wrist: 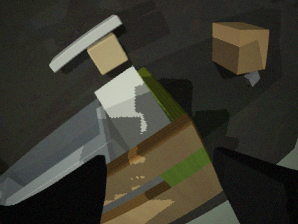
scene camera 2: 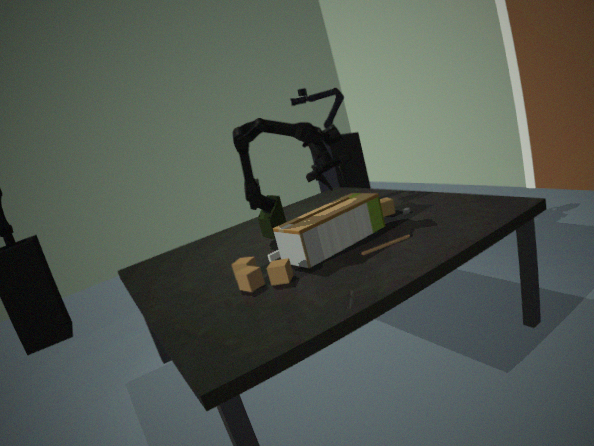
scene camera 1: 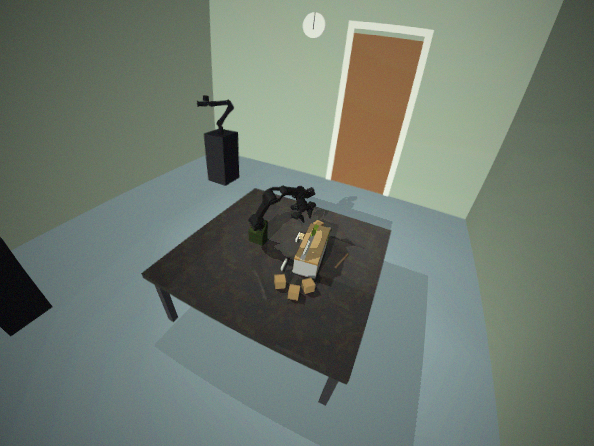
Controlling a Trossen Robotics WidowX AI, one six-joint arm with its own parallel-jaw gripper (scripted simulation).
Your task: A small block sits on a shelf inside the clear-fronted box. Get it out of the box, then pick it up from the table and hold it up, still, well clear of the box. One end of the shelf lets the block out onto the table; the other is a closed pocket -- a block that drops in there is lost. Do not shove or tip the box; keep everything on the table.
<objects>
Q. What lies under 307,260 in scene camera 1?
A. A long box.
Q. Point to a tan block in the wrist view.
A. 240,47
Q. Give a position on a long box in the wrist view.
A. At 155,158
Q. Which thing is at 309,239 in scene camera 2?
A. A long box.
</objects>
